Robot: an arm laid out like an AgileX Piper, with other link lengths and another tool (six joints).
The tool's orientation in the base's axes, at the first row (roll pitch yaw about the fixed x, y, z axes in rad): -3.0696 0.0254 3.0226
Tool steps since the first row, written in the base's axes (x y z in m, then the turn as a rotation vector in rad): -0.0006 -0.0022 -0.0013 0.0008 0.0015 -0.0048; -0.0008 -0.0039 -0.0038 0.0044 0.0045 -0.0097; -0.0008 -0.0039 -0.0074 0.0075 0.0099 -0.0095; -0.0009 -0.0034 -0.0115 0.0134 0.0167 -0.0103; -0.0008 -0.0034 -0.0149 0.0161 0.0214 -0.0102; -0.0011 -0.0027 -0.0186 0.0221 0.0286 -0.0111; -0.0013 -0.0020 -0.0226 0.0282 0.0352 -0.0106; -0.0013 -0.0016 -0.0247 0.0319 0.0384 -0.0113; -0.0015 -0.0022 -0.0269 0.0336 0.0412 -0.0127; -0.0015 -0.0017 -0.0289 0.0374 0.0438 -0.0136; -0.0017 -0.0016 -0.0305 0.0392 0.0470 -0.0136; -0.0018 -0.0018 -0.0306 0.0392 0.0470 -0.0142; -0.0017 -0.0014 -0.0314 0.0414 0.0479 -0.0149
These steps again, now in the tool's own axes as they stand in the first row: 0.0004 -0.0022 0.0014 -0.0005 0.0019 0.0047; 0.0004 -0.0037 0.0041 -0.0036 0.0057 0.0094; 0.0005 -0.0034 0.0077 -0.0060 0.0114 0.0089; 0.0008 -0.0026 0.0117 -0.0111 0.0189 0.0092; 0.0008 -0.0024 0.0151 -0.0132 0.0239 0.0088; 0.0012 -0.0015 0.0187 -0.0183 0.0318 0.0093; 0.0016 -0.0005 0.0227 -0.0235 0.0390 0.0084; 0.0017 0.0000 0.0247 -0.0268 0.0427 0.0089; 0.0019 -0.0004 0.0270 -0.0281 0.0457 0.0102; 0.0020 0.0002 0.0289 -0.0316 0.0488 0.0109; 0.0023 0.0004 0.0305 -0.0330 0.0522 0.0107; 0.0024 0.0002 0.0306 -0.0330 0.0523 0.0113; 0.0023 0.0007 0.0314 -0.0350 0.0535 0.0120
